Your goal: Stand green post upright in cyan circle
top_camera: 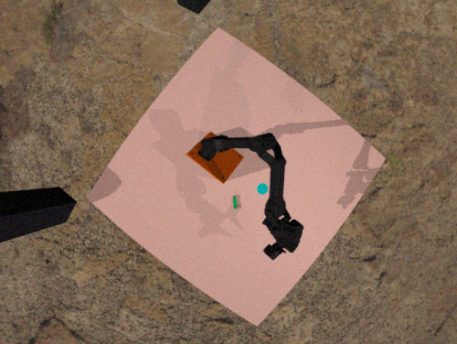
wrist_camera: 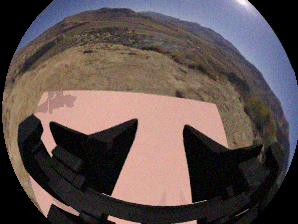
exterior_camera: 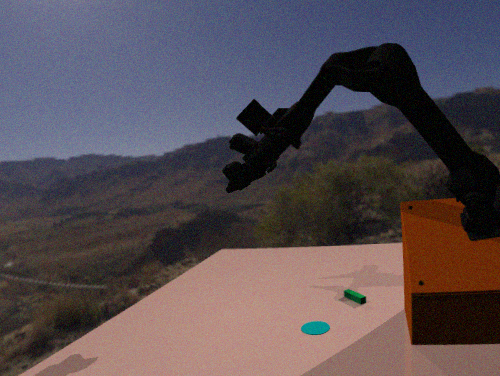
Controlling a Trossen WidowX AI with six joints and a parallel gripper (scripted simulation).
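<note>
The green post lies 280 mm behind my gripper tip, 10 mm to the left of it and 290 mm below it. Also, from my gripper tip: cyan circle 200 mm behind, 150 mm to the left, 300 mm below.
</note>
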